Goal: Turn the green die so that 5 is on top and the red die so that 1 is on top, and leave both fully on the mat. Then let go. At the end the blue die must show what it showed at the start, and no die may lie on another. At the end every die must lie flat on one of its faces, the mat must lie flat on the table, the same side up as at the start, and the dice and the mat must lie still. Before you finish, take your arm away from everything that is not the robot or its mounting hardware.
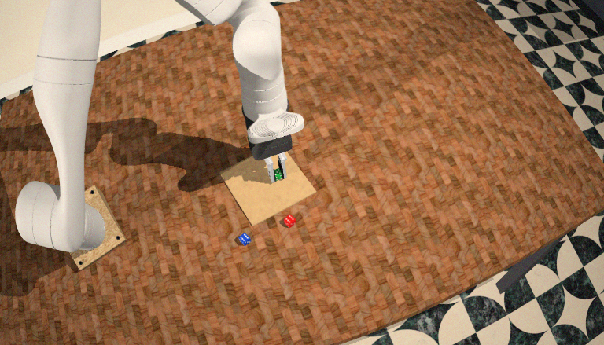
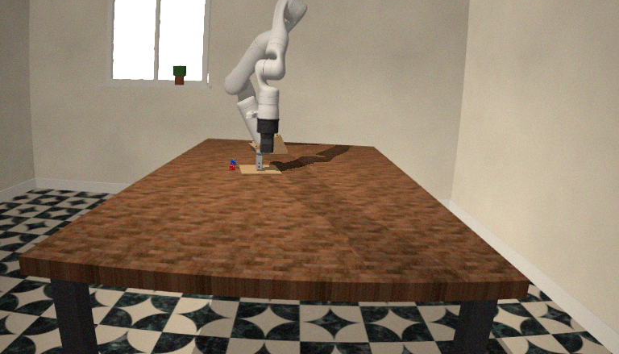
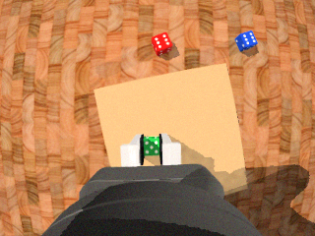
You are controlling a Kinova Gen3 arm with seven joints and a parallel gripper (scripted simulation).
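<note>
My hand is 10 mm above the green die. Round my hand: tan mat (20 mm behind, 30 mm below); then red die (30 mm behind, 100 mm to the right, 20 mm below); then blue die (120 mm behind, 90 mm to the right, 20 mm below).
</note>
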